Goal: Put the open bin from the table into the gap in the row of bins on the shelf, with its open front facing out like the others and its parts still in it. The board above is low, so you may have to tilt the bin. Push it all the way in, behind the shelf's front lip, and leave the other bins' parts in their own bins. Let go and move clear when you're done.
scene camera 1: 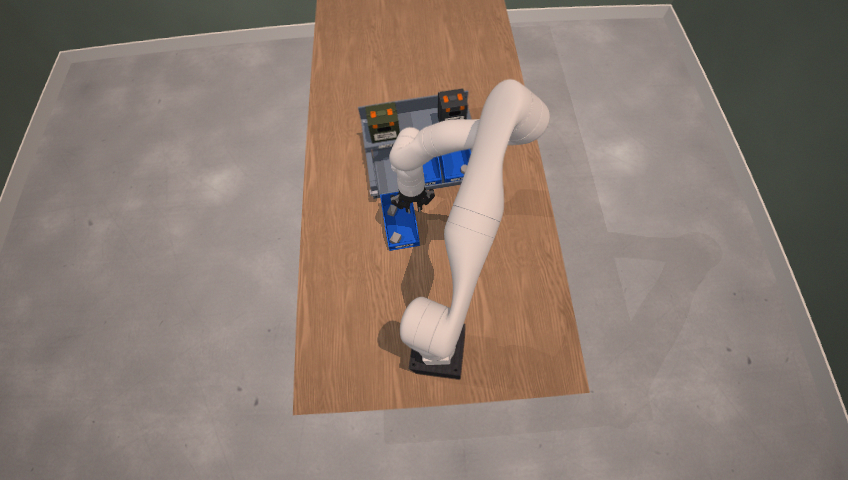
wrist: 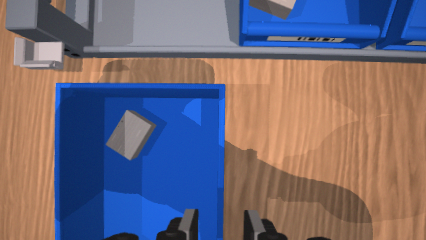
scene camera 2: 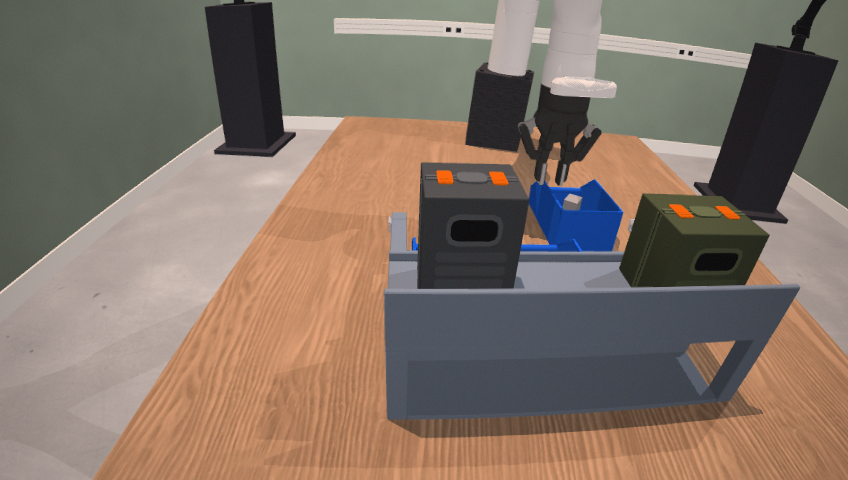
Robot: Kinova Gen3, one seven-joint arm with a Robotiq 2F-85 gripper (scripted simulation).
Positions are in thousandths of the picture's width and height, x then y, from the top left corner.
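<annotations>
There's a grey part (wrist: 313, 544) 0.23 m from the lens, and a blue bin (wrist: 426, 694) that's 0.25 m from the lens.
</annotations>
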